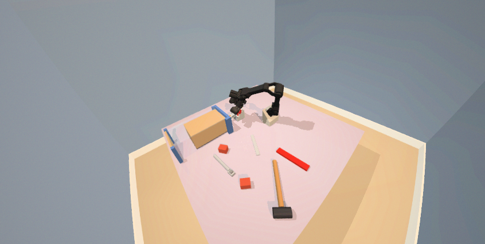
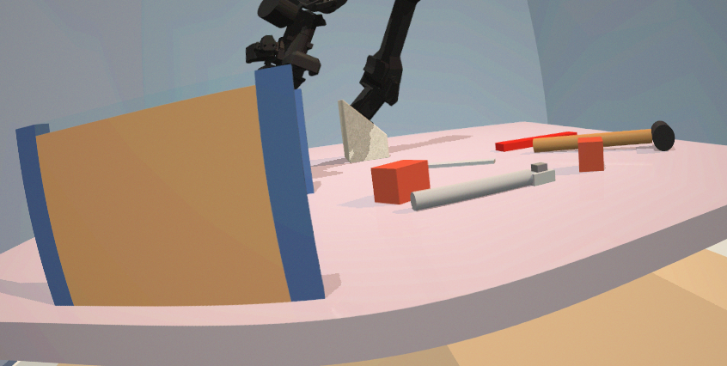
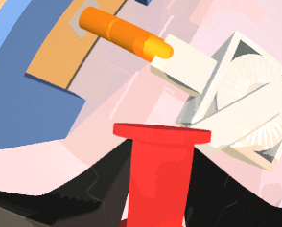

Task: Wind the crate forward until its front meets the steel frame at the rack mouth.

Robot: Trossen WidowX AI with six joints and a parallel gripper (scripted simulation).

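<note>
Now: the blue frame 90 mm ahead of my gripper tip, 80 mm to the right of it and 30 mm below it. Also, from my gripper tip: red knob (10 mm behind, 20 mm to the left); then pale crank arm (30 mm behind, 10 mm to the right, 30 mm below); then pale winch (90 mm behind, 70 mm to the right, 100 mm below).
</note>
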